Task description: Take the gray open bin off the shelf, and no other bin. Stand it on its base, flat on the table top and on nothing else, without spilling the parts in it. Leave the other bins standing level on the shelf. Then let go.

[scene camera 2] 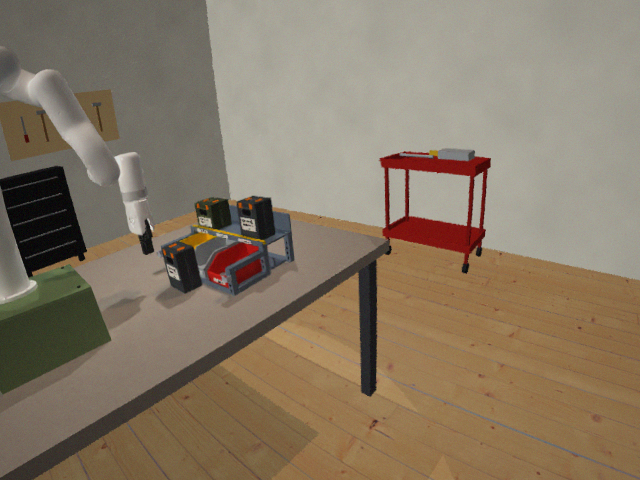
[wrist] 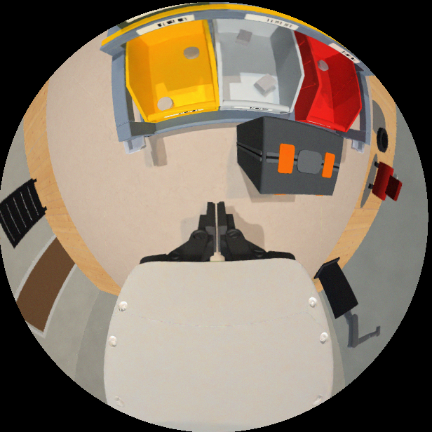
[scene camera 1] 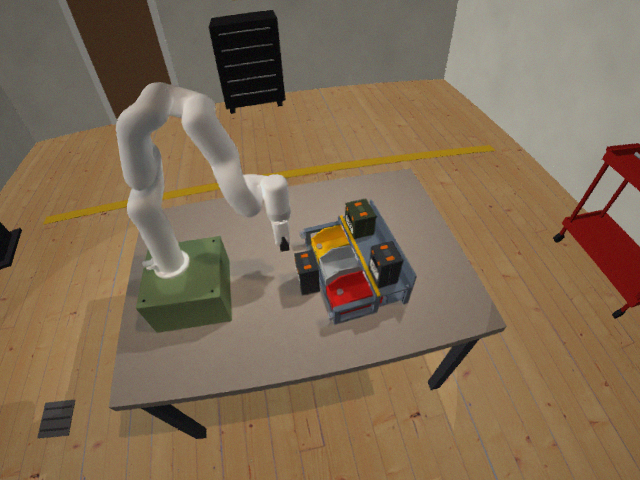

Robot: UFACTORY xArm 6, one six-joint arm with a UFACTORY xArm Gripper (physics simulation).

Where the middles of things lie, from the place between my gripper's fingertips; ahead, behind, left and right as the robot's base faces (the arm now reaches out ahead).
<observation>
I see my gripper 20 cm short of the yellow bin (scene camera 1: pixel 332 237), 1 cm to the right of it and 7 cm above it. Also, from my hand: gray open bin (scene camera 1: pixel 342 259) 19 cm ahead, 9 cm to the right, 7 cm below; then red bin (scene camera 2: pixel 233 254) 17 cm ahead, 22 cm to the right, 7 cm below.
</observation>
